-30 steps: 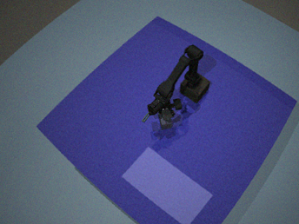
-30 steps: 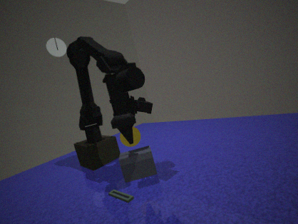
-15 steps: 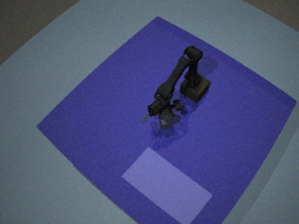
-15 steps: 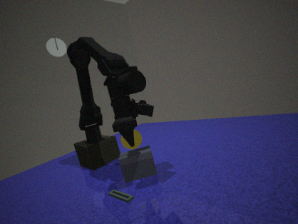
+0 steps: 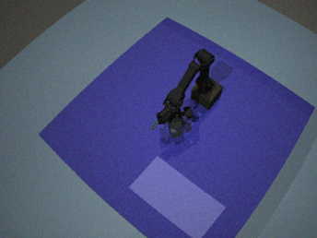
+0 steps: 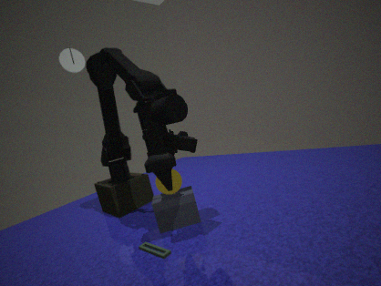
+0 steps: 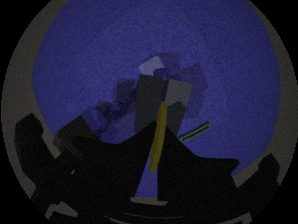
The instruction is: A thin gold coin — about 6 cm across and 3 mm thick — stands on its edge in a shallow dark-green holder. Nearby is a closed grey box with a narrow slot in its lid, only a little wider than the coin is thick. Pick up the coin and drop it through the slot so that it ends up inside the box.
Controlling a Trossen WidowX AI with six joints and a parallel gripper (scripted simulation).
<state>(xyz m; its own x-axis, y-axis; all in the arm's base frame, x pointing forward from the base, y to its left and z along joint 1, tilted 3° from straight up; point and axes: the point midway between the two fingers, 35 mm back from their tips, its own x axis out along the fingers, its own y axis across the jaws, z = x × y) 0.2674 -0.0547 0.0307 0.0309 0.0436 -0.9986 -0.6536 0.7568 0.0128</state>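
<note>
My gripper tip is 2 cm below the gold coin.
</note>
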